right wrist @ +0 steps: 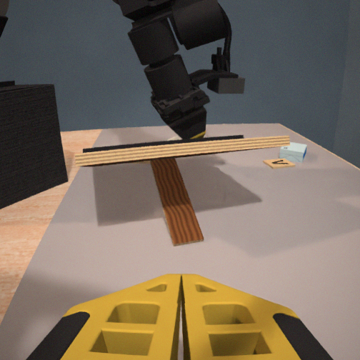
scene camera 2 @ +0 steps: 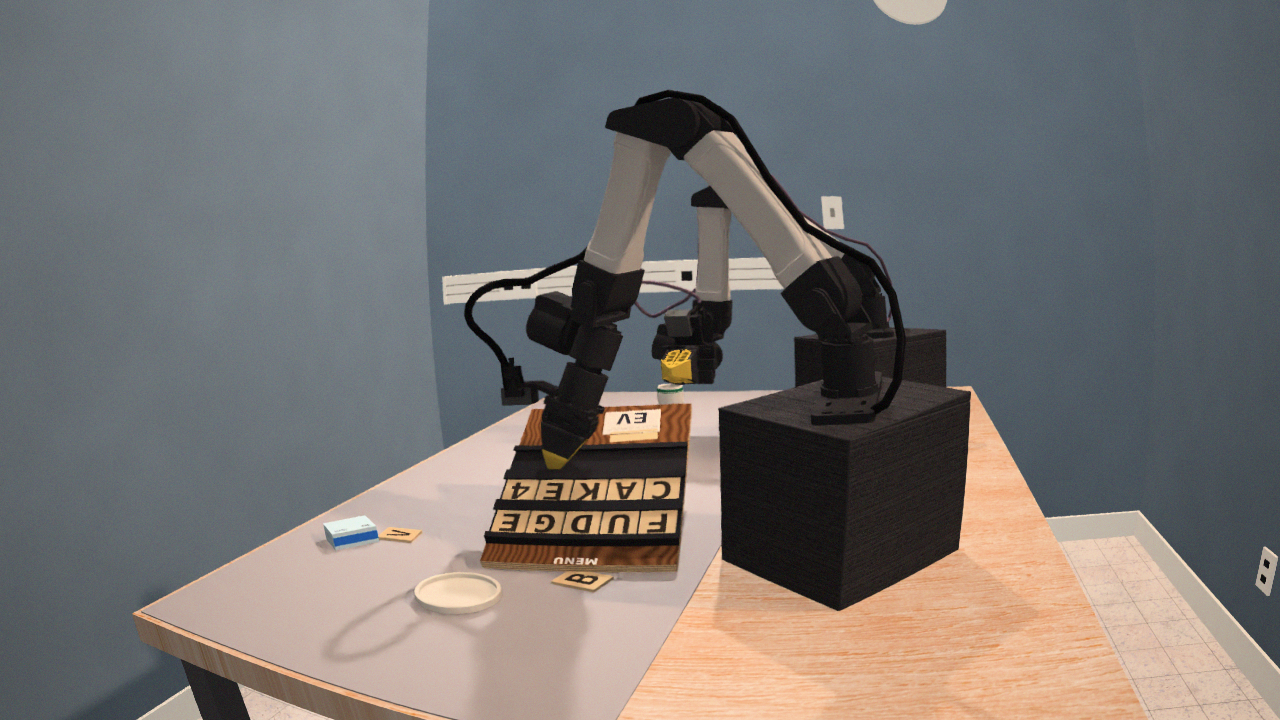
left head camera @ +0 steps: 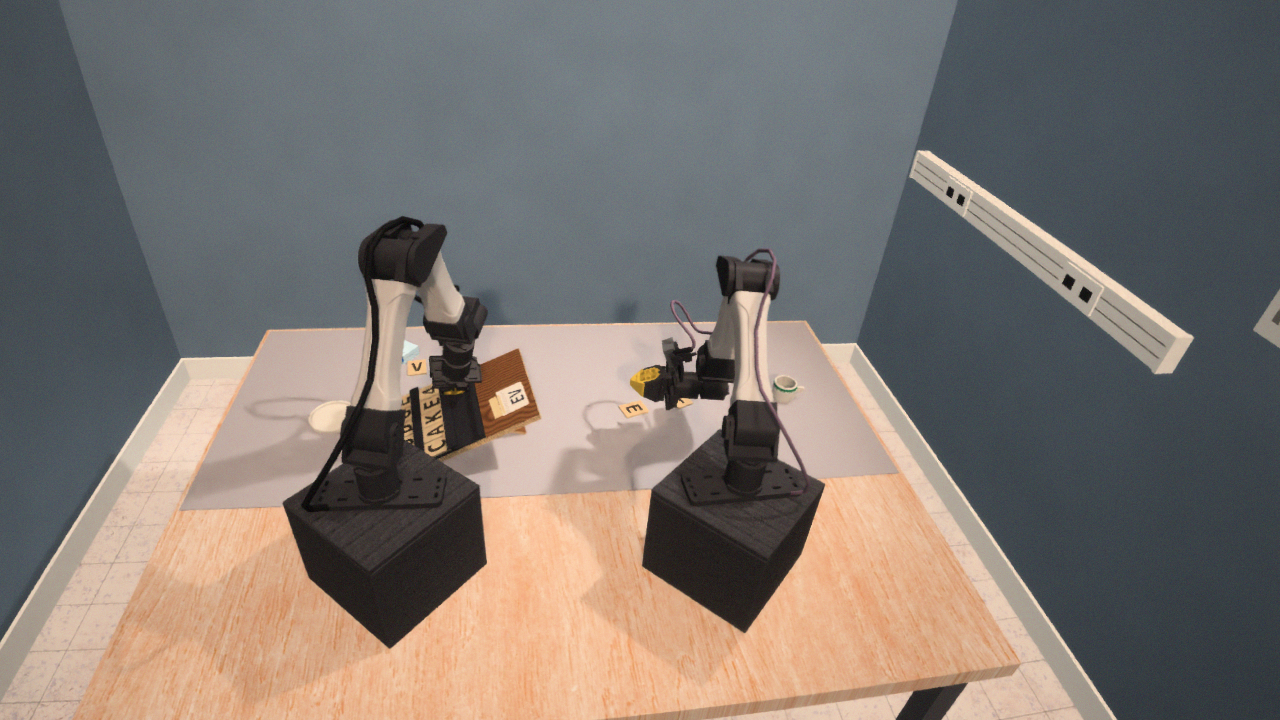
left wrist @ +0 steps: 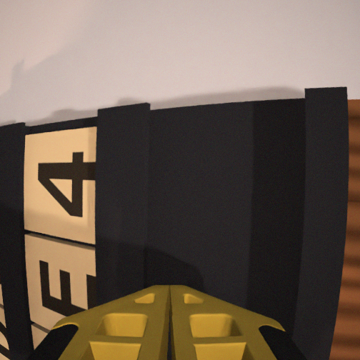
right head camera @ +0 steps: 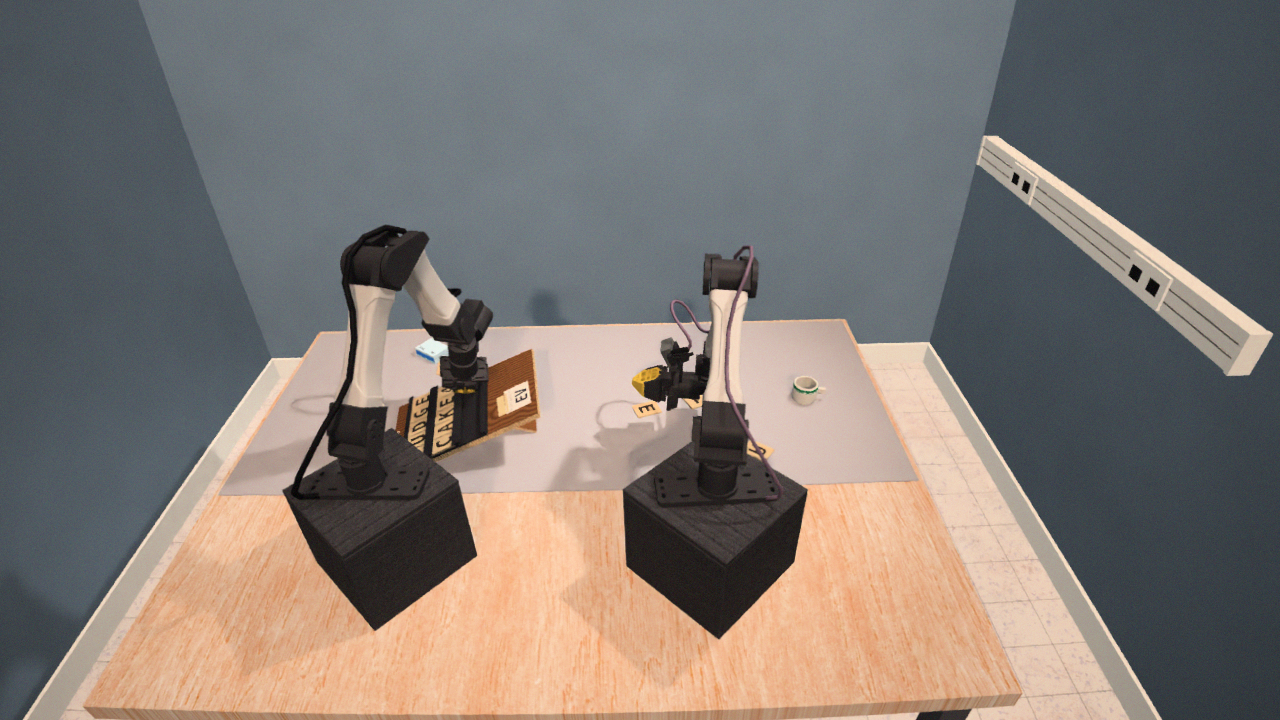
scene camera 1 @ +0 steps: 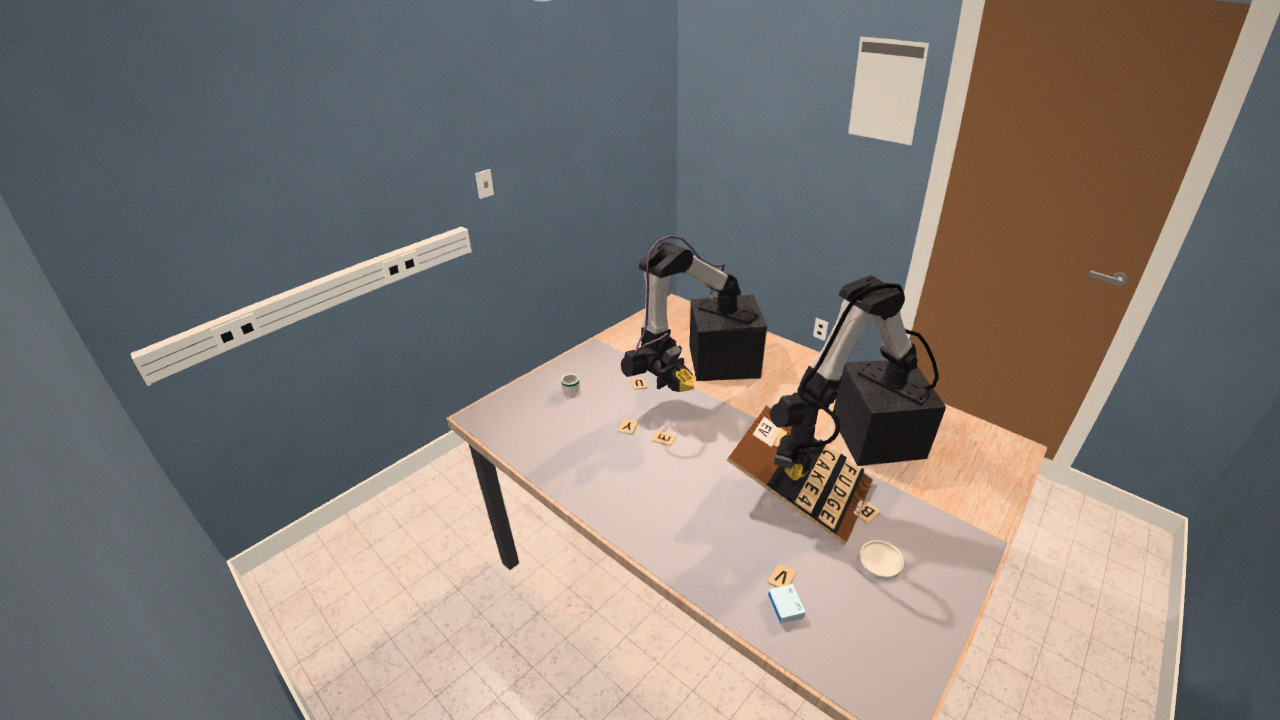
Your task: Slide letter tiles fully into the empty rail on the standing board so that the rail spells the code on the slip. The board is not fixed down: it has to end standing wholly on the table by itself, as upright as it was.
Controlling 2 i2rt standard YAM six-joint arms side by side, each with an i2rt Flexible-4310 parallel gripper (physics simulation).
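Frame: origin at the left arm's base, x ahead, y left, z up, level; centimetres.
Seen in the pictures: left gripper, fingertip midpoint: (scene camera 2: 552, 470) (left head camera: 452, 392) (right head camera: 466, 390) (scene camera 1: 794, 479); right gripper, fingertip midpoint: (scene camera 2: 670, 371) (left head camera: 630, 381) (right head camera: 632, 381) (scene camera 1: 693, 387); left arm's base, link origin: (scene camera 2: 850, 399) (left head camera: 381, 493) (right head camera: 368, 485) (scene camera 1: 893, 383); right arm's base, link origin: (scene camera 2: 872, 333) (left head camera: 741, 486) (right head camera: 715, 489) (scene camera 1: 727, 312).
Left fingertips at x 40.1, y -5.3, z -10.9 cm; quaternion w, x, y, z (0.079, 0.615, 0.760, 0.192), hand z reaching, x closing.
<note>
Offsets run from my left fingertips to a thing's top centre. "spot": to the spot under its first point.
The board (left head camera: 514, 365) (right head camera: 517, 367) (scene camera 2: 677, 431) (right wrist: 185, 150) leans far back, face up, with its slip end raised and its leg (right wrist: 177, 200) beneath. The slip {dx -6.7, dy -13.4, dz +4.9 cm} (left head camera: 513, 398) (scene camera 2: 633, 419) shows EV. The rail {spot: dx -9.1, dy -4.1, dz +0.4 cm} (scene camera 2: 626, 462) (left wrist: 200, 175) beside CAKE4 holds no tiles. My left gripper (left head camera: 454, 392) (scene camera 2: 554, 460) (left wrist: 169, 296) is shut and empty, its tips at this rail; contact is unclear. My right gripper (scene camera 1: 687, 383) (right wrist: 180, 286) is shut and empty above the table. Tiles E {dx +4.2, dy -40.7, dz -8.1 cm} (left head camera: 633, 409) (scene camera 1: 663, 437), Y {dx +7.9, dy -52.0, dz -8.1 cm} (scene camera 1: 628, 427), U {dx -9.6, dy -65.3, dz -8.1 cm} (scene camera 1: 639, 384), V {dx +20.3, dy +11.7, dz -8.1 cm} (scene camera 1: 781, 575) and B {dx -10.8, dy +17.0, dz -8.1 cm} (scene camera 1: 868, 512) lie flat.
A pale blue box {dx +26.1, dy +16.8, dz -6.0 cm} (scene camera 1: 786, 604) (scene camera 2: 350, 531) lies beside the V tile. A cream dish {dx +0.7, dy +26.8, dz -7.2 cm} (scene camera 1: 881, 559) (scene camera 2: 457, 592) lies near the board's MENU end. A white and green cup {dx +8.5, dy -79.1, dz -3.5 cm} (right head camera: 805, 390) (scene camera 1: 570, 385) stands beyond the Y tile.
</note>
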